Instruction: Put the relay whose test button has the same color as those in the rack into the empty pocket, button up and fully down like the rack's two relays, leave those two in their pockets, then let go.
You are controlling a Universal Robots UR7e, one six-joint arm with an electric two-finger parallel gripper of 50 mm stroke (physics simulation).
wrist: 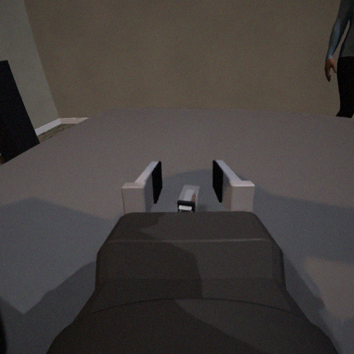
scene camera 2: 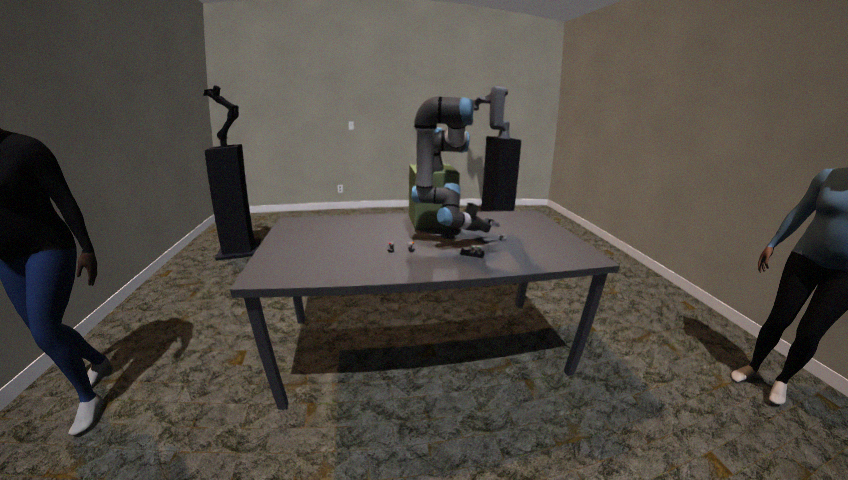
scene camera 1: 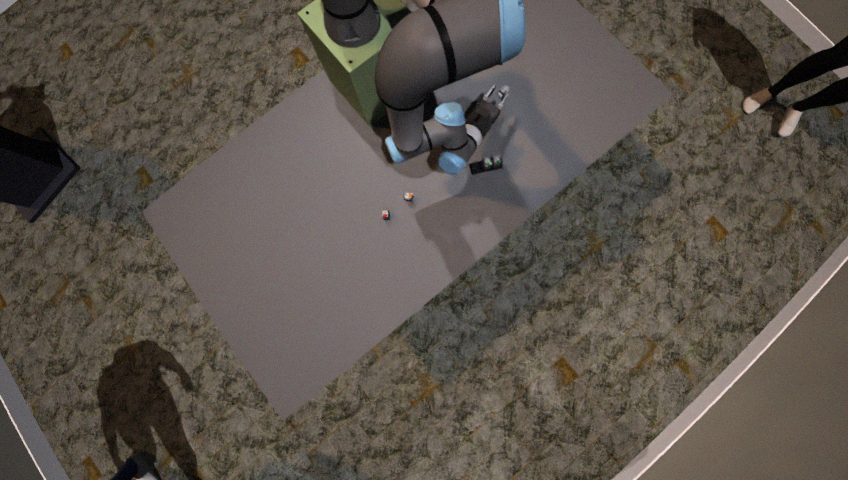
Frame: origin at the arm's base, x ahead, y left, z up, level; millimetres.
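Seen in the pictures: gripper, fingertip midpoint: (scene camera 2: pixel 496 223) (scene camera 1: pixel 499 92); arm's base, origin of the base link: (scene camera 1: pixel 352 22).
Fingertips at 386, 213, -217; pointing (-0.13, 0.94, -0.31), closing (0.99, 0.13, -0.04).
Offsets run from my fingertips to a thing's top centre, as dx, dy, dz. Level surfaces: height alone.
My gripper (scene camera 1: pixel 497 93) (scene camera 2: pixel 493 223) (wrist: pixel 186 173) is open and empty, tilted low over the table. A clear-cased relay with a dark base @(-9, +60, -71) (wrist: pixel 189 196) (scene camera 2: pixel 502 237) lies on the table, apparently on its side. In the wrist view it shows between the two fingers, touching neither; its button colour cannot be made out. The black rack @(+109, -193, -76) (scene camera 1: pixel 477 168) (scene camera 2: pixel 464 252) stands near the wrist. It holds two green-button relays, one @(+109, -193, -50) (scene camera 1: pixel 487 161) in the middle and one @(+129, -168, -50) (scene camera 1: pixel 498 160) at the end; the pocket at the other end is empty.
An orange-button relay @(-22, -444, -55) (scene camera 1: pixel 408 196) (scene camera 2: pixel 411 246) and a red-button relay @(-42, -537, -55) (scene camera 1: pixel 385 214) (scene camera 2: pixel 390 246) stand apart on the grey table @(dz -98) (scene camera 1: pixel 285 267) (scene camera 2: pixel 333 261). The green robot base (scene camera 1: pixel 351 71) (scene camera 2: pixel 419 217) is at the table's back edge. People stand off the table.
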